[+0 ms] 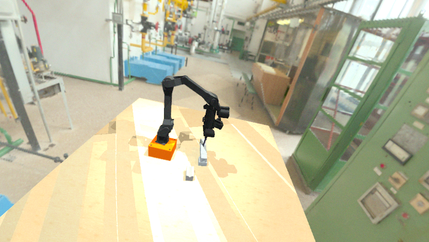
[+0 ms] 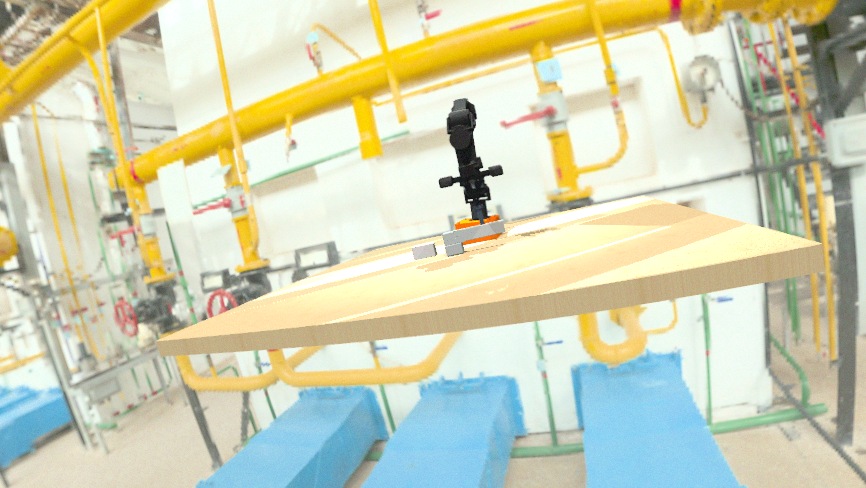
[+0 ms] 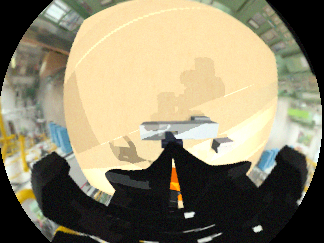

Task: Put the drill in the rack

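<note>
Right now the pale drill is 8 cm below my gripper tip, 5 cm to the right of it and 1 cm ahead of it. Round my gripper tip: grey rack (21 cm to the right, 11 cm below, 1 cm behind).
</note>
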